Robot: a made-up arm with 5 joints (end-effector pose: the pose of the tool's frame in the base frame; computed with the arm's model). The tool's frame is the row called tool.
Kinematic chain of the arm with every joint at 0, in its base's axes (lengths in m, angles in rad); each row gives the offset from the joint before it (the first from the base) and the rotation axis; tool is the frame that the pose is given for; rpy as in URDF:
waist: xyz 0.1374 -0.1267 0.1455 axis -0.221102 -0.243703 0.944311
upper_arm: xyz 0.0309 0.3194 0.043 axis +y
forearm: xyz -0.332 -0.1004 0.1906 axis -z
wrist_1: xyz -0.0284 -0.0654 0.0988 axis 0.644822 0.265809 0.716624
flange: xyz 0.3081 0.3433 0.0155 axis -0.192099 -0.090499 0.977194
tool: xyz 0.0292 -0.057 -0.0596 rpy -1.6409 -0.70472 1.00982
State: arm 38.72 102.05 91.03 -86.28 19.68
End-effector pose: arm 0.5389 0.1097 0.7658 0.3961 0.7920 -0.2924 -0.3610
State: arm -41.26 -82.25 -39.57 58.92 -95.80
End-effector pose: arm -0.0212 0.6126 -0.1609 0.6205 -0.5875 -0.4135 -0.3145
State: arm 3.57 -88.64 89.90 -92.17 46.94
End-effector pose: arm -0.2371 -0.3360 -0.4208 0.5931 -0.5621 0.0196 -0.5761
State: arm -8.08 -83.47 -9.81 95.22 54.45
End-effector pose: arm -0.4634 0.4534 -0.1638 0.1264 -0.2060 0.7658 -0.5959
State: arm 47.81 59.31 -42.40 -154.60 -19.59
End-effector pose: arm 0.3705 0.3239 0.5974 0.1461 0.7591 0.6307 0.0681
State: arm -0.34 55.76 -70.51 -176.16 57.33
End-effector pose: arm 0.7429 0.0127 0.6924 0.0952 -0.8206 -0.2999 0.4771
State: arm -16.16 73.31 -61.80 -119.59 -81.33
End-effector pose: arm 0.6665 0.0285 0.2081 0.3068 -0.8974 -0.0637 -0.3106
